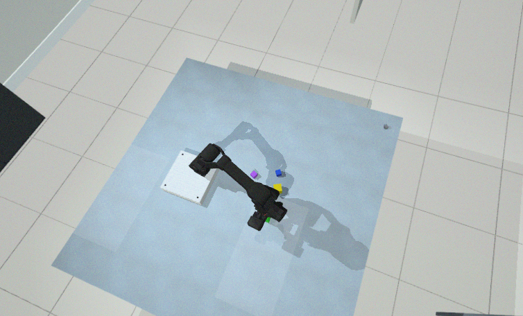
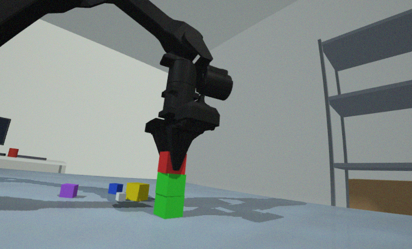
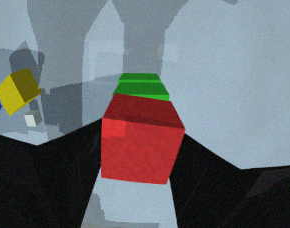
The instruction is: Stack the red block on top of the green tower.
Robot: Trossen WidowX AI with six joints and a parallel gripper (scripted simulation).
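Now: gripper tip 1 cm below the red block. From my gripper tip the other things lie so: small white block (13 cm to the left, 7 cm below, 6 cm behind); yellow block (15 cm to the left, 6 cm below, 2 cm behind); purple block (16 cm behind, 15 cm to the left, 7 cm below).
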